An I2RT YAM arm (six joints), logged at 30 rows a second.
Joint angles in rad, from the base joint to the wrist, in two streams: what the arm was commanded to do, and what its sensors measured. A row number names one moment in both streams.
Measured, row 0: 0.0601 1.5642 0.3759 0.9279 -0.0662 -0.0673
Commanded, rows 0 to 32: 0.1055 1.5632 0.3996 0.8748 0.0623 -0.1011; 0.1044 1.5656 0.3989 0.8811 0.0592 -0.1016; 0.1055 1.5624 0.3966 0.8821 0.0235 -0.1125; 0.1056 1.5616 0.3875 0.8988 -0.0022 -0.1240; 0.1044 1.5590 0.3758 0.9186 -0.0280 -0.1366; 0.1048 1.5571 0.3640 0.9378 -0.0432 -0.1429; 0.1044 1.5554 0.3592 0.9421 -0.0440 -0.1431; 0.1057 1.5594 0.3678 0.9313 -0.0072 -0.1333; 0.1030 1.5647 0.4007 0.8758 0.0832 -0.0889; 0.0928 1.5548 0.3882 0.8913 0.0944 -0.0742; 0.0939 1.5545 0.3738 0.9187 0.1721 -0.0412; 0.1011 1.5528 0.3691 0.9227 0.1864 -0.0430; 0.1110 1.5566 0.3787 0.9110 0.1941 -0.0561; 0.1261 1.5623 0.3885 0.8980 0.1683 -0.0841; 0.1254 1.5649 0.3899 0.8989 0.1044 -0.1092; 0.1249 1.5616 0.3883 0.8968 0.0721 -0.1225; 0.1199 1.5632 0.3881 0.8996 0.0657 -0.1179; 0.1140 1.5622 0.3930 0.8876 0.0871 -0.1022; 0.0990 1.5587 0.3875 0.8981 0.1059 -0.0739; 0.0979 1.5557 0.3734 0.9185 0.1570 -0.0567; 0.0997 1.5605 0.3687 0.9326 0.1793 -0.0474; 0.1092 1.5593 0.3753 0.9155 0.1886 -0.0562; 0.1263 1.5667 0.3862 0.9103 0.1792 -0.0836; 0.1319 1.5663 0.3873 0.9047 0.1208 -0.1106; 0.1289 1.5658 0.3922 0.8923 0.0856 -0.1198; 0.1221 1.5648 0.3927 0.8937 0.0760 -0.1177; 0.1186 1.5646 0.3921 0.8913 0.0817 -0.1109; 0.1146 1.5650 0.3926 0.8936 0.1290 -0.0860; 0.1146 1.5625 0.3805 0.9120 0.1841 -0.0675; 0.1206 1.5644 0.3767 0.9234 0.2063 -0.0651; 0.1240 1.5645 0.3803 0.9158 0.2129 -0.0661; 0.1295 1.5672 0.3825 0.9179 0.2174 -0.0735; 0.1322 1.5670 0.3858 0.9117 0.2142 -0.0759
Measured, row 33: 0.1184 1.5642 0.3794 0.8669 0.1680 -0.0872
